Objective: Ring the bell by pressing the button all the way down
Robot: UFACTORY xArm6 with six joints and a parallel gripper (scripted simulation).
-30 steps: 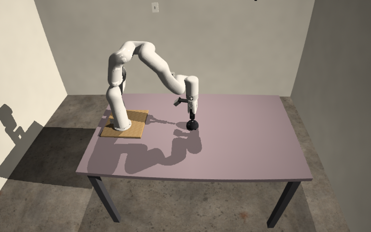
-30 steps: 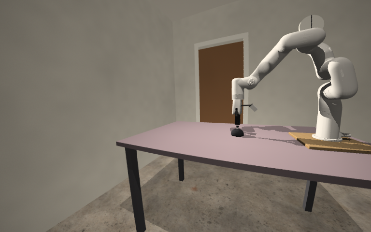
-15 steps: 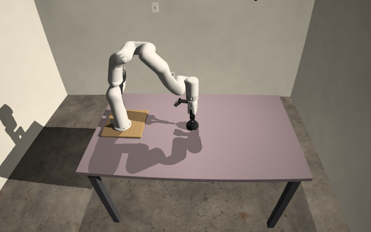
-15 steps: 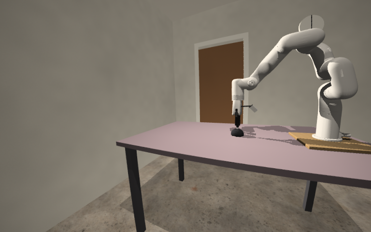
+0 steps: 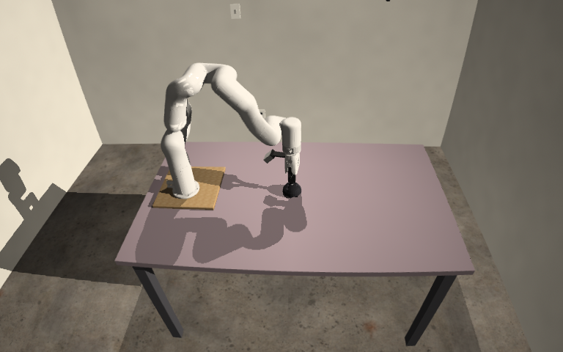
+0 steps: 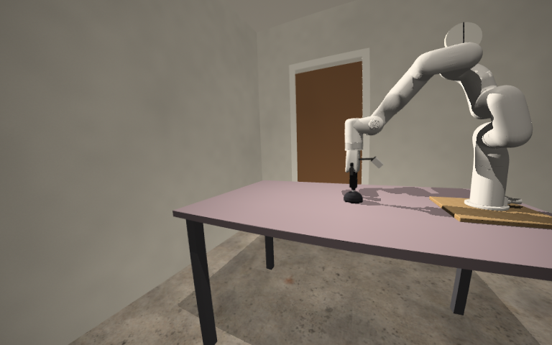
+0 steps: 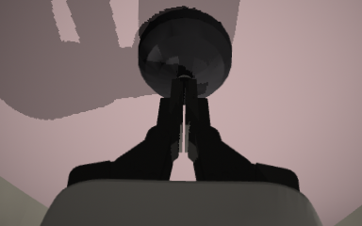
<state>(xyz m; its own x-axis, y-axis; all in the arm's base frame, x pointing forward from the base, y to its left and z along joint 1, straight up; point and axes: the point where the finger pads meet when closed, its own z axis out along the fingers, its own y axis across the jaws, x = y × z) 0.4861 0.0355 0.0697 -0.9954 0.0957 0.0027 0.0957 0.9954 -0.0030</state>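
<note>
Right now the button is 3 cm below my hand. Also, from my hand: black dome-shaped bell (4 cm below).
</note>
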